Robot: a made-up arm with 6 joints.
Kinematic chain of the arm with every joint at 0, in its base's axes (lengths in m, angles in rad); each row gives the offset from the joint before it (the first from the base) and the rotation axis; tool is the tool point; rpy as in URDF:
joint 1: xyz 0 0 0.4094 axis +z
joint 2: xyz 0 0 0 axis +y
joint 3: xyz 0.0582 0 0.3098 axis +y
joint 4: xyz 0.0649 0 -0.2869 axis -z
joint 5: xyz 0 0 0 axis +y
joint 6: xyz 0.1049 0 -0.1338 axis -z
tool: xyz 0 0 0 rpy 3.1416 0 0
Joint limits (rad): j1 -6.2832..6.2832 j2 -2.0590..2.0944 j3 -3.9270..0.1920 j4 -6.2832..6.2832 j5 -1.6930..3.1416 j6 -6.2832..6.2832
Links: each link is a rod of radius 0.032 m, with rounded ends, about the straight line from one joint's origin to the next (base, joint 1, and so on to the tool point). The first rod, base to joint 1, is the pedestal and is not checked.
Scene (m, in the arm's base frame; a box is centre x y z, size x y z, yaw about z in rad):
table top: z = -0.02
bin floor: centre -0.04 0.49 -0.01 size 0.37 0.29 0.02 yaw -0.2
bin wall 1: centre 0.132 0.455 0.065 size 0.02 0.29 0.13 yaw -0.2
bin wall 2: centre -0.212 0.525 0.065 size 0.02 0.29 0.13 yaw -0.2
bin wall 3: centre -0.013 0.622 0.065 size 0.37 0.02 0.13 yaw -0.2
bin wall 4: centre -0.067 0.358 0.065 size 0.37 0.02 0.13 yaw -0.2
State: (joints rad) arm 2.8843 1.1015 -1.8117 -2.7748 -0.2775 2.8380
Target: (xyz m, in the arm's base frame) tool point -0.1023 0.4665 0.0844
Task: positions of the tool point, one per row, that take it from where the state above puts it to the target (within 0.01 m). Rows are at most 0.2 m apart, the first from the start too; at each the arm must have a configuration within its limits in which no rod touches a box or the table.
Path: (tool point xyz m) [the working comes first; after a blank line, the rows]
Joints at the target: 1.7686 1.2492 -1.8294 -3.0744 -0.1930 2.8380
Straight joint move there: touches bin wall 2, bin wall 4.

1: -0.4512 0.2211 0.1891
2: -0.3611 0.3384 0.2154
3: -0.2409 0.4228 0.2417
4: -0.1023 0.4665 0.2681
5: -0.1040 0.4746 0.1769
6: -0.1023 0.4665 0.0844

